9 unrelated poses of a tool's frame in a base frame.
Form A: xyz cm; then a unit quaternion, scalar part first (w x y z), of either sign.
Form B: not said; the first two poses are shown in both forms.
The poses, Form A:
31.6 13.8 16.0 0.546 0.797 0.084 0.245
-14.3 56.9 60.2 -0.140 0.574 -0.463 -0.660
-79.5 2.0 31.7 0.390 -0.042 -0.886 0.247
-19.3 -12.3 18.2 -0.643 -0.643 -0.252 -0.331
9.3 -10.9 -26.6 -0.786 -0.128 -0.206 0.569
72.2 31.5 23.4 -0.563 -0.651 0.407 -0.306
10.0 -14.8 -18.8 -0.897 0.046 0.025 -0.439
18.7 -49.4 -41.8 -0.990 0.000 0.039 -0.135
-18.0 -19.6 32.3 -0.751 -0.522 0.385 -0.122
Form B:
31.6 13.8 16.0 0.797 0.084 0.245 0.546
-14.3 56.9 60.2 -0.574 0.463 0.660 0.140
-79.5 2.0 31.7 -0.042 -0.886 0.247 0.390
-19.3 -12.3 18.2 0.643 0.252 0.331 0.643
9.3 -10.9 -26.6 0.128 0.206 -0.569 0.786
72.2 31.5 23.4 0.651 -0.407 0.306 0.563
10.0 -14.8 -18.8 -0.046 -0.025 0.439 0.897
18.7 -49.4 -41.8 0.000 -0.039 0.135 0.990
-18.0 -19.6 32.3 0.522 -0.385 0.122 0.751

